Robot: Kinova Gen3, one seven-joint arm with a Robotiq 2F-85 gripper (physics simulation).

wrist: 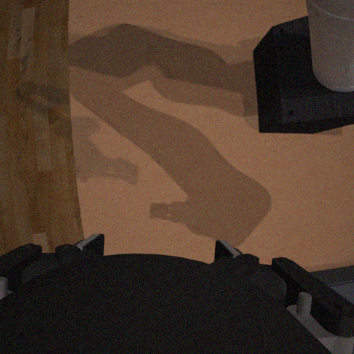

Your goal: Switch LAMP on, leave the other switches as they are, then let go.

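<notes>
My gripper is open at the lower part of the wrist view, its two fingertips wide apart with nothing between them. It hangs above the orange-brown surface, on which the arm's shadows fall. The LAMP switch and the other switches do not show in this view.
The orange-brown surface fills the middle. A wooden floor runs along the left. The arm's black base with its pale lower link stands at the upper right. A dark grey edge shows at the lower right.
</notes>
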